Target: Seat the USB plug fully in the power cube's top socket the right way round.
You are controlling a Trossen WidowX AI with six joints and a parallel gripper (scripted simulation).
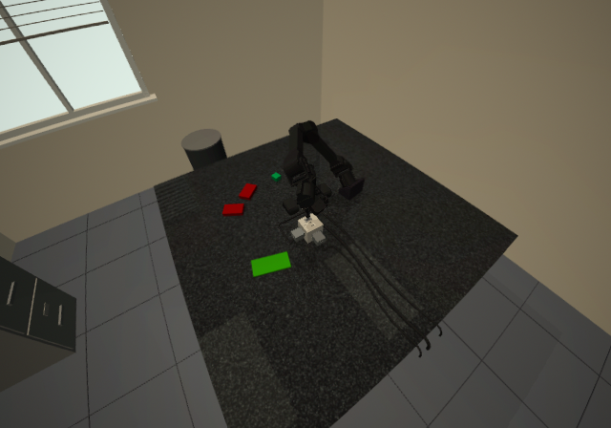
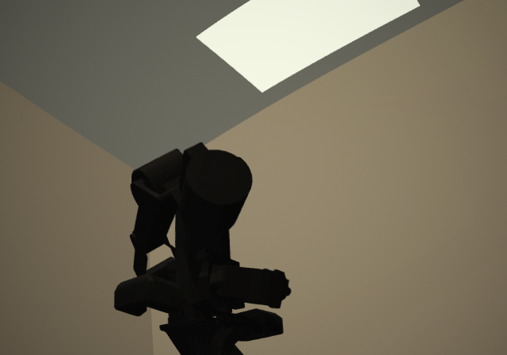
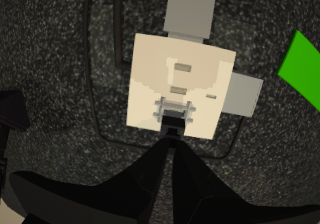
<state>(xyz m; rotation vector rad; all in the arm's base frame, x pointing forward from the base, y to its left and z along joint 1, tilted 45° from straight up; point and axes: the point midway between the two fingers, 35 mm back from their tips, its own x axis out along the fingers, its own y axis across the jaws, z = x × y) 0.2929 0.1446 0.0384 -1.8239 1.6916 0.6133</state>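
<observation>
My gripper tip is now 20 mm above the dark USB plug. From my gripper tip the other things lie so: green cube 380 mm to the right, 110 mm below, 50 mm behind; green flat pad 210 mm ahead, 110 mm below, 60 mm to the left.
</observation>
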